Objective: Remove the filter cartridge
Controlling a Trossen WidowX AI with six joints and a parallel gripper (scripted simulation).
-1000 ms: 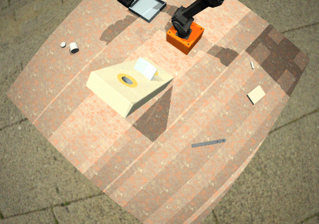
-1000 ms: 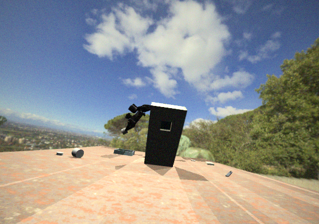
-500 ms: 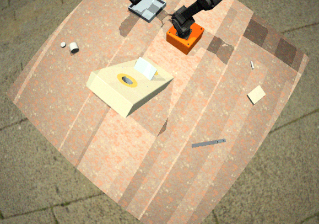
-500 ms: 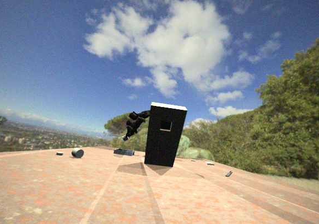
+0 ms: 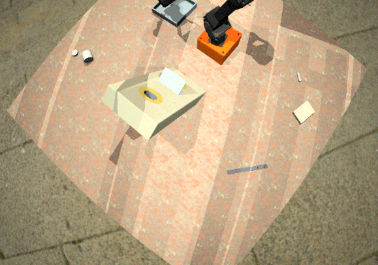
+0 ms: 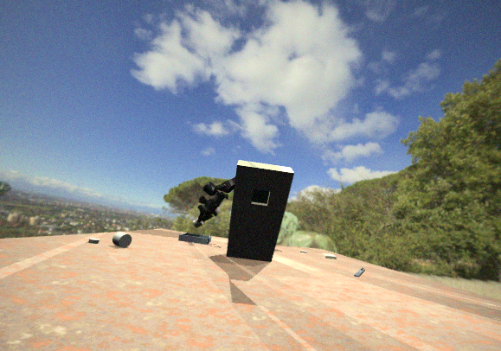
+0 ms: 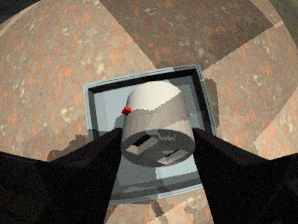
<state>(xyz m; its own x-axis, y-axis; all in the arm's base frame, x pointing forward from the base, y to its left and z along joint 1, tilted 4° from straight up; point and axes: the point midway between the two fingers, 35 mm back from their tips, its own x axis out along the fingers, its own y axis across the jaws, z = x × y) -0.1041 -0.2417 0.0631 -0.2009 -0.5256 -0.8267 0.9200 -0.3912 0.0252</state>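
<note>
My gripper tip is now 90 mm above the blue-grey tray. From my gripper tip the other things lie so: white stick (650 mm to the left, 100 mm below, 50 mm ahead); round filter cartridge (right at my gripper tip); cream service panel (440 mm ahead, 190 mm to the left, 70 mm above).
</note>
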